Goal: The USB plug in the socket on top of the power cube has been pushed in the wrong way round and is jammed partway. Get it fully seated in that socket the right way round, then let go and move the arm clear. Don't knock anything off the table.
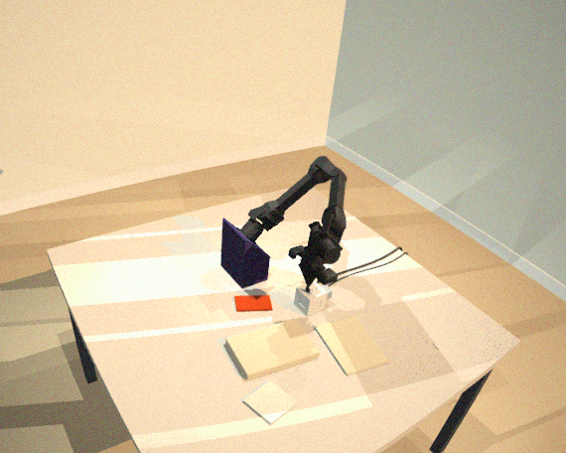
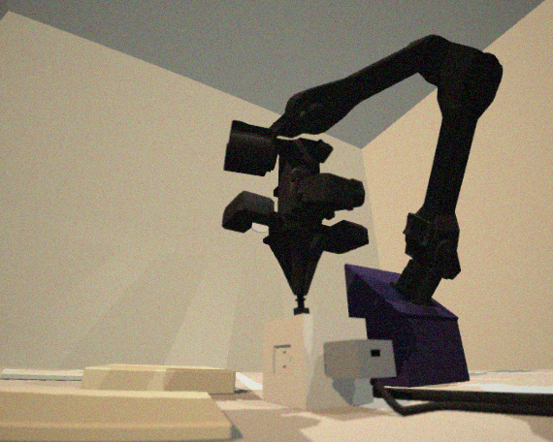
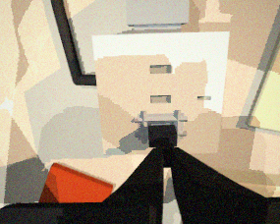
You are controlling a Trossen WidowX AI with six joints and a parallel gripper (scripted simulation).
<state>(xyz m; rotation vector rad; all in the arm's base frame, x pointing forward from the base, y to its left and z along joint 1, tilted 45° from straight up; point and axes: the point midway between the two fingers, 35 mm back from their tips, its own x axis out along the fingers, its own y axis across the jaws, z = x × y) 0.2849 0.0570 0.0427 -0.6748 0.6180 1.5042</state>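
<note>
The USB plug is 2 cm below my gripper tip. Also, from my gripper tip: orange card: 10 cm behind, 14 cm to the right, 10 cm below; then book: 11 cm ahead, 21 cm to the right, 9 cm below.
</note>
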